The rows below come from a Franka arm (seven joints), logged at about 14 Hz.
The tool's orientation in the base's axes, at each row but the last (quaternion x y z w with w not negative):
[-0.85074, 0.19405, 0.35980, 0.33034]
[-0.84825, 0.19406, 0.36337, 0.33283]
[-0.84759, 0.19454, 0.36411, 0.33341]
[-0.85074, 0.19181, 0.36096, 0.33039]
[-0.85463, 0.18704, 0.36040, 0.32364]
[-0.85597, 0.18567, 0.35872, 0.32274]
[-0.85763, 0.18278, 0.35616, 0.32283]
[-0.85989, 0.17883, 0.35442, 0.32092]
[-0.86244, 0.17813, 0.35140, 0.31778]
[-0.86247, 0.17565, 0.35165, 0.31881]
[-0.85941, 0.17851, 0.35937, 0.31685]
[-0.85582, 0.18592, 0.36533, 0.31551]
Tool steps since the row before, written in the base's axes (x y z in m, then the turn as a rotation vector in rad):
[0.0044, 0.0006, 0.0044, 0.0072, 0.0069, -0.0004]
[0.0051, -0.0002, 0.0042, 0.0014, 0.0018, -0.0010]
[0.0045, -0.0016, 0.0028, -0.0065, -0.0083, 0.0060]
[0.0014, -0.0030, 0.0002, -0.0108, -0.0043, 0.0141]
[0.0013, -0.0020, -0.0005, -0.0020, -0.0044, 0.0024]
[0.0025, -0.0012, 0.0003, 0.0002, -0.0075, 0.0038]
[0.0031, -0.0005, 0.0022, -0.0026, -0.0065, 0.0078]
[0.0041, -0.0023, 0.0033, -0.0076, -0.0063, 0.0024]
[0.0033, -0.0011, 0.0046, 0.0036, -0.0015, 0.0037]
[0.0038, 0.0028, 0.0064, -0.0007, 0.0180, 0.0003]
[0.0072, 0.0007, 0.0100, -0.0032, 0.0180, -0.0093]
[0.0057, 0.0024, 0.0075, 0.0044, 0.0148, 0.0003]
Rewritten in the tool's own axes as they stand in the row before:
[-0.0004, -0.0048, -0.0040, 0.0045, -0.0088, 0.0016]
[0.0003, -0.0046, -0.0048, 0.0015, -0.0016, 0.0011]
[0.0010, -0.0026, -0.0048, -0.0080, 0.0070, -0.0058]
[0.0010, 0.0012, -0.0029, -0.0173, 0.0032, -0.0051]
[0.0014, 0.0009, -0.0018, -0.0027, 0.0033, -0.0033]
[0.0016, -0.0006, -0.0022, -0.0020, 0.0037, -0.0073]
[0.0005, -0.0023, -0.0031, -0.0069, 0.0028, -0.0074]
[0.0006, -0.0019, -0.0054, -0.0064, 0.0076, -0.0018]
[-0.0009, -0.0029, -0.0049, -0.0001, -0.0024, -0.0048]
[-0.0022, -0.0068, -0.0035, -0.0021, -0.0130, 0.0123]
[-0.0025, -0.0085, -0.0086, 0.0032, -0.0077, 0.0188]
[-0.0020, -0.0079, -0.0053, 0.0014, -0.0134, 0.0076]

